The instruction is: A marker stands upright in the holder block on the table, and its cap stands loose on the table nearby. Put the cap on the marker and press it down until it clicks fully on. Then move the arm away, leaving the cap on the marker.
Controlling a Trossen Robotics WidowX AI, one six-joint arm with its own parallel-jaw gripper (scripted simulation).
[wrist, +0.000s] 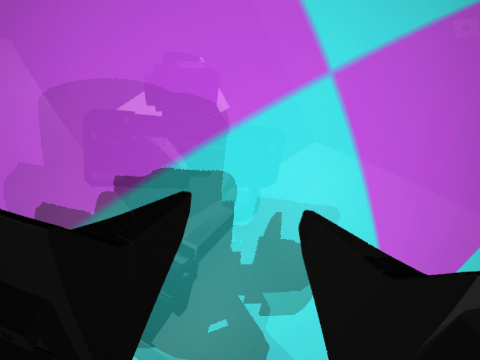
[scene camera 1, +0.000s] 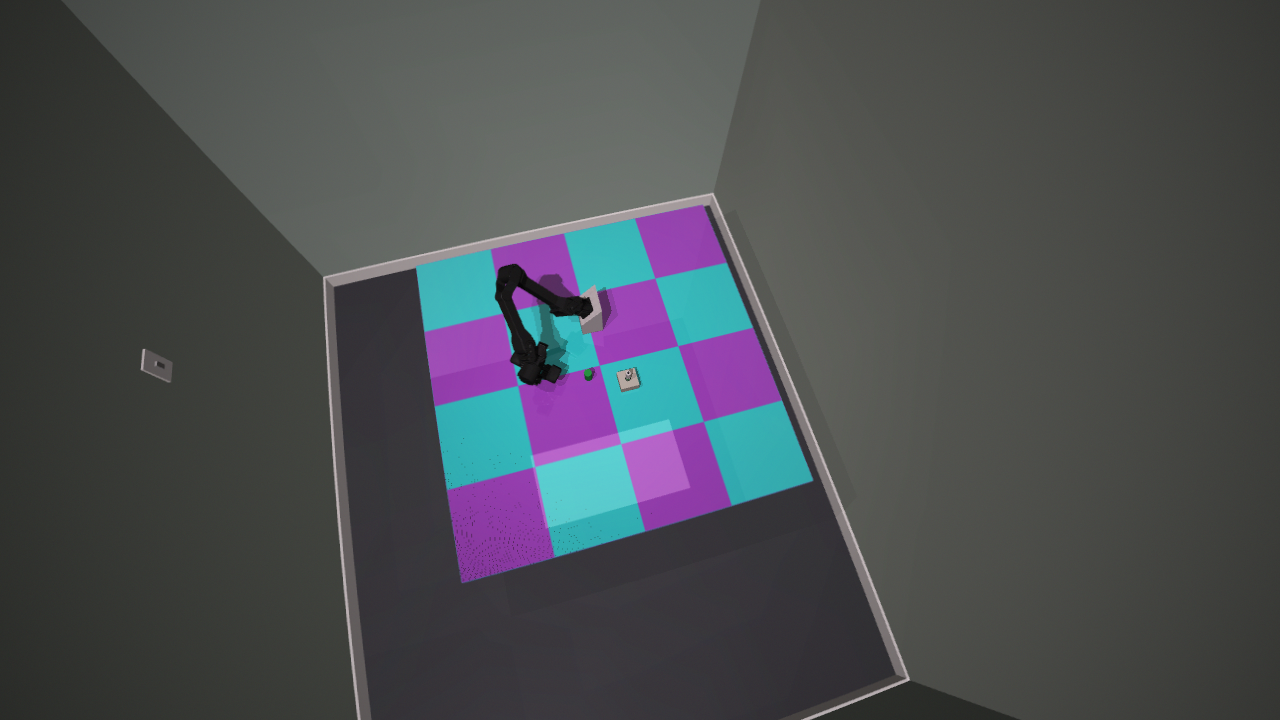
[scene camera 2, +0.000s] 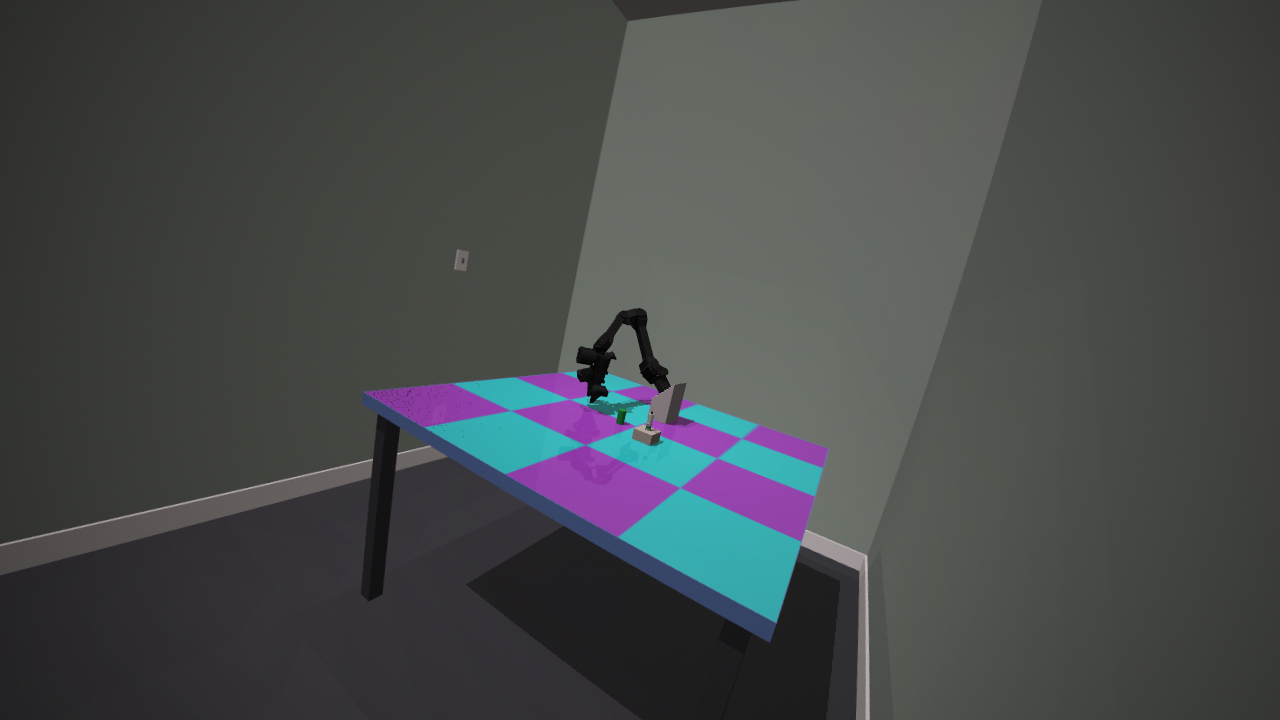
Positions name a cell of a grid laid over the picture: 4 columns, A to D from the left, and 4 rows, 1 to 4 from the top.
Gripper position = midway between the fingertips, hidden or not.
In view: the gripper (scene camera 2: B3).
The gripper shows as well in the wrist view (wrist: C3).
